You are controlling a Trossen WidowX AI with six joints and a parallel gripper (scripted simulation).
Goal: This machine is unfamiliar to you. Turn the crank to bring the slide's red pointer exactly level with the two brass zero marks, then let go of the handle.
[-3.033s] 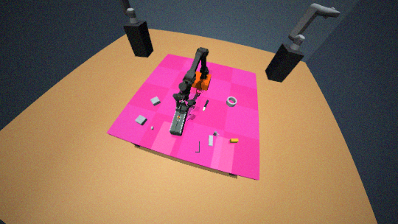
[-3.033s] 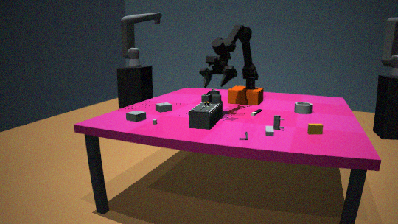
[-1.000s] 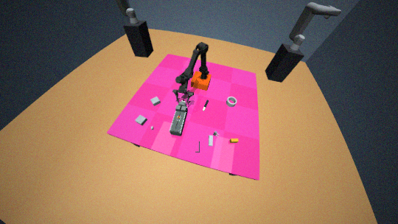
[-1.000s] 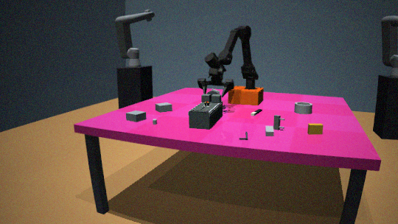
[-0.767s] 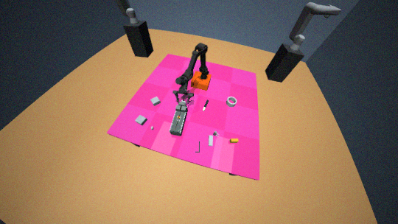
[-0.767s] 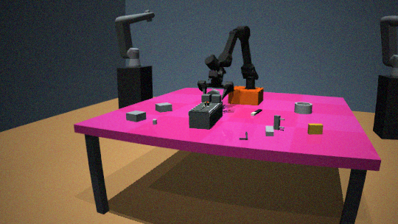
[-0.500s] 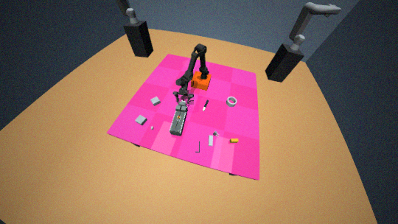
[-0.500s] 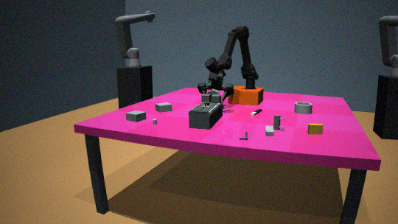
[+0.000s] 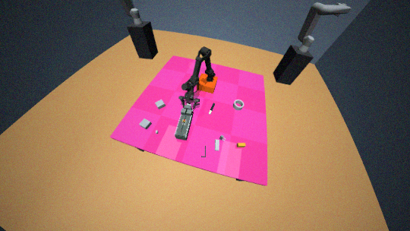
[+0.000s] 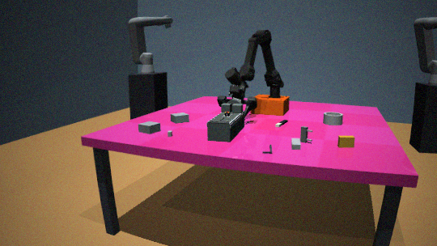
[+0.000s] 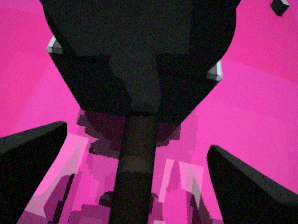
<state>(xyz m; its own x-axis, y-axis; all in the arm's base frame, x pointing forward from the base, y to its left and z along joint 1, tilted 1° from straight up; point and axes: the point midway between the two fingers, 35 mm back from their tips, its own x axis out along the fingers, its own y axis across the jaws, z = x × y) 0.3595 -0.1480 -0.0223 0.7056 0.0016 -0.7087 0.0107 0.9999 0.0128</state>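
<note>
Now: the dark crank handle 20 mm behind my gripper tip and 20 mm above it. The rest, counted from my gripper tip: small cube (270 mm ahead, 210 mm to the right, 30 mm below); black-and-white stick (210 mm to the left, 50 mm behind, 30 mm below); red pointer (150 mm ahead, 40 mm above, 10 mm to the left).
</note>
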